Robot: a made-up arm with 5 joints.
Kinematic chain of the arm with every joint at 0, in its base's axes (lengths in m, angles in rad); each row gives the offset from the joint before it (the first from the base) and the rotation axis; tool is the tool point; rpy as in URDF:
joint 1: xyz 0.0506 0 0.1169 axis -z
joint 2: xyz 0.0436 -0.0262 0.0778 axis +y
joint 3: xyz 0.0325 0 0.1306 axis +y
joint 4: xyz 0.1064 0 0.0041 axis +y
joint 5: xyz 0.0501 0.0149 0 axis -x
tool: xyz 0 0 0 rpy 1.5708 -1.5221 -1.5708
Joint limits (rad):
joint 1: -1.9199..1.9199
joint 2: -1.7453..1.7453
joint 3: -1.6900..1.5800
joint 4: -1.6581..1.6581
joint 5: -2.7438..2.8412
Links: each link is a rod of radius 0.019 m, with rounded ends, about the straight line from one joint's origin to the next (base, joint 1, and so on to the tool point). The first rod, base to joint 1, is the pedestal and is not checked.
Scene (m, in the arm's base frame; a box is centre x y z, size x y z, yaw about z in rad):
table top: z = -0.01
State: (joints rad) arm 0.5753 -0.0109 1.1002 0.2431 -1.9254
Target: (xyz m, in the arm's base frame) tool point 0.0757 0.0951 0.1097
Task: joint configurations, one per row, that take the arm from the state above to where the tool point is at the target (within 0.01 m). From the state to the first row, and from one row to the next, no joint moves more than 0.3 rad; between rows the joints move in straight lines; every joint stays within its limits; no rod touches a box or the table.
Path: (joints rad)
1: 0.2891 0.1202 1.0993 0.2322 -1.9254
2: 0.0030 0.2514 1.0984 0.2212 -1.9254
3: -0.2832 0.3825 1.0975 0.2103 -1.9254
4: -0.5694 0.5136 1.0966 0.1994 -1.9254
5: -0.8556 0.6448 1.0957 0.1884 -1.9254
6: -1.1417 0.7759 1.0948 0.1775 -1.9254
7: -1.4279 0.9070 1.0939 0.1666 -1.9254

